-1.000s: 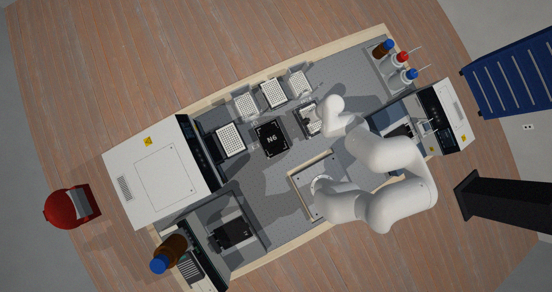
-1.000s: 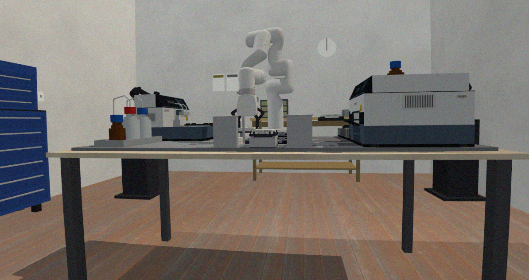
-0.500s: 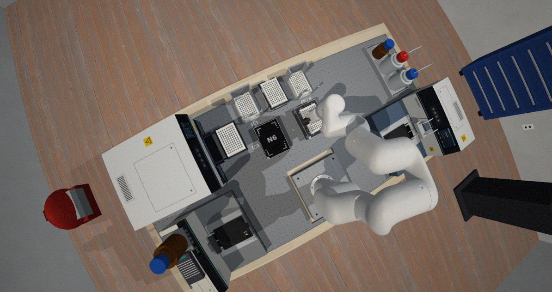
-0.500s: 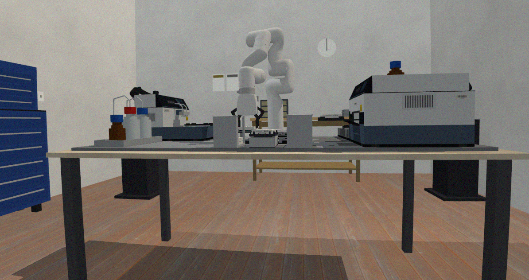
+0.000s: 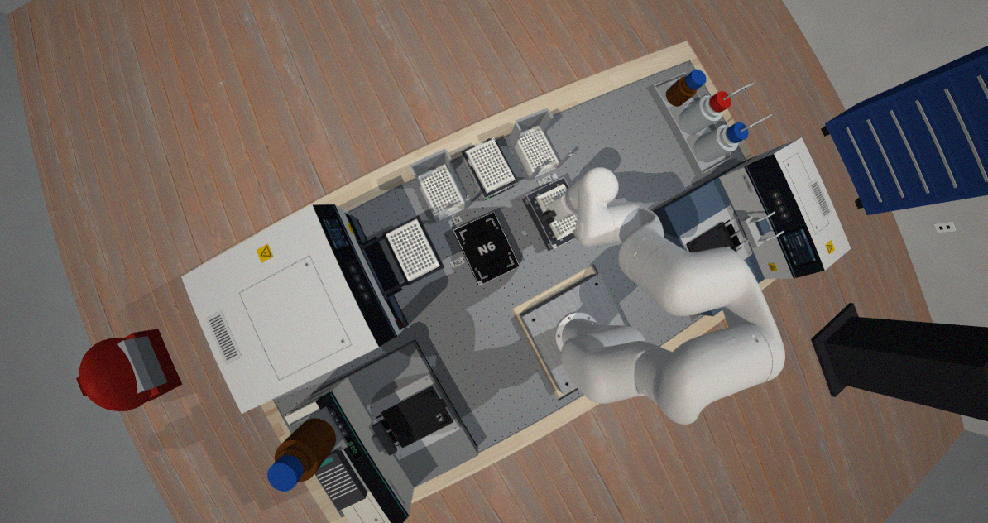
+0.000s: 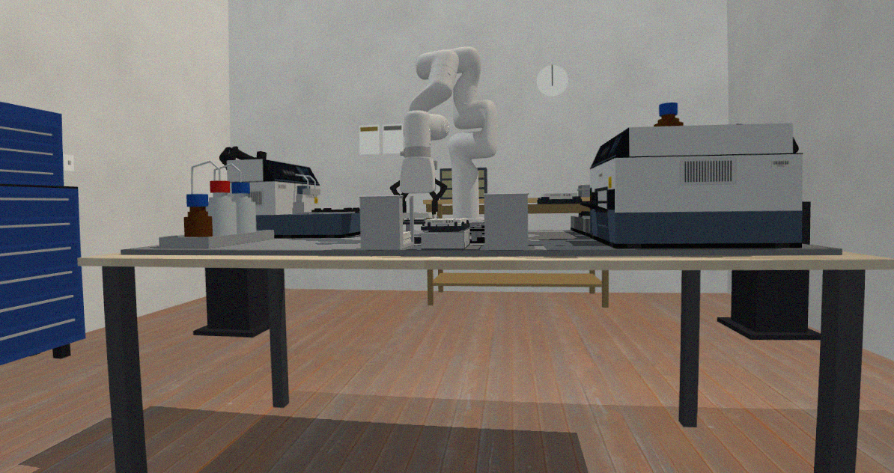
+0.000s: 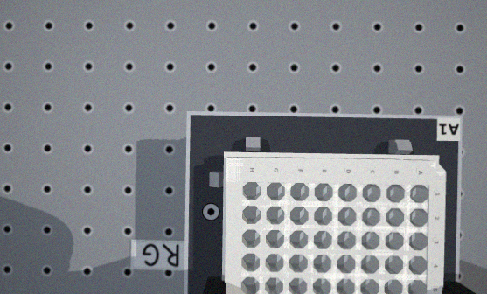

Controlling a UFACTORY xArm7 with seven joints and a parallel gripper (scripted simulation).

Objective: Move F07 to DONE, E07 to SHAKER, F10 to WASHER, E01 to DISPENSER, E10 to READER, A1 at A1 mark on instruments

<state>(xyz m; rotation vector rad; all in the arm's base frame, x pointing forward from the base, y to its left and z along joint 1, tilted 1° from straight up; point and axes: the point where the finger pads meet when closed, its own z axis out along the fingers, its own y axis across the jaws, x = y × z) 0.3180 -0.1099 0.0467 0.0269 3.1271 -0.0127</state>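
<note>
My gripper is now 3 cm above the regrip nest RG. The rest, counted from my hand: washer nest: 31 cm behind, 37 cm to the right; black recovery nest N6: 1 cm ahead, 22 cm to the left, 5 cm below; A1 mark: 7 cm behind, 6 cm to the left, 3 cm below.
</note>
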